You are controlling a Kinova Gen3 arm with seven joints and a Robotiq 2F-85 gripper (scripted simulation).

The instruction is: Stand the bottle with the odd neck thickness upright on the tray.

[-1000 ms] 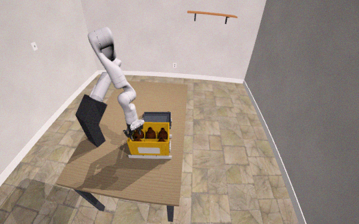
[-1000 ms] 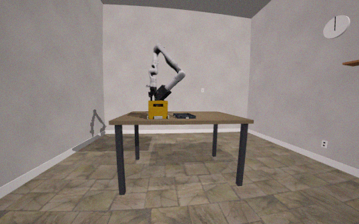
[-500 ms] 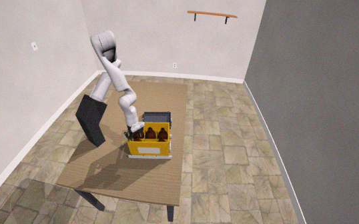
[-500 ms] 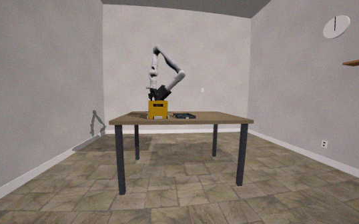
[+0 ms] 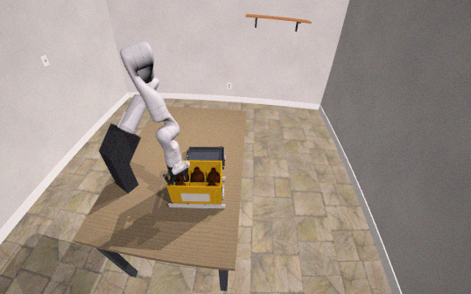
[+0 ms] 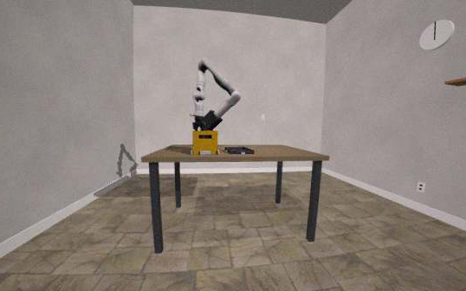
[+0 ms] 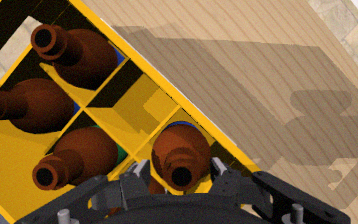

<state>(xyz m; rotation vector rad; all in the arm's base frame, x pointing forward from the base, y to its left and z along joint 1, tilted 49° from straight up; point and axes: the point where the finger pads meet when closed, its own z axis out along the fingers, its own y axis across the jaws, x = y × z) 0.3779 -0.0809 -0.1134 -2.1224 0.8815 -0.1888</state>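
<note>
Now: the yellow crate 8 cm ahead of my hand, 6 cm to the left of it and 7 cm below it. From my hand the other things lie so: dark grey tray (5 cm ahead, 34 cm to the left, 14 cm below).
</note>
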